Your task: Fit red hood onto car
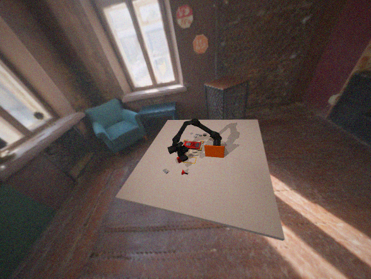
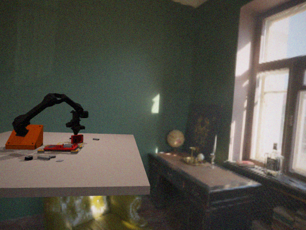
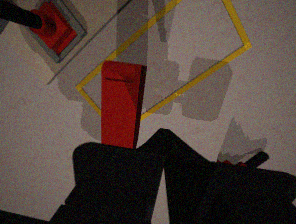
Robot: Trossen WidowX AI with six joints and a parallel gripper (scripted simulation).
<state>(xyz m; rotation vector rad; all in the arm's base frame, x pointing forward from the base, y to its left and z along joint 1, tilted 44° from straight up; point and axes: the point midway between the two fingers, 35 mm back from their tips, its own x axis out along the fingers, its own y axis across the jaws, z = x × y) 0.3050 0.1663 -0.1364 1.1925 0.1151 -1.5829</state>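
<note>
Right now my gripper tip is 2 cm short of the red hood, 3 cm to the left of it and 2 cm above it. The rest, counted from my gripper tip: black wheel 9 cm behind, 48 cm to the right, 4 cm below.
</note>
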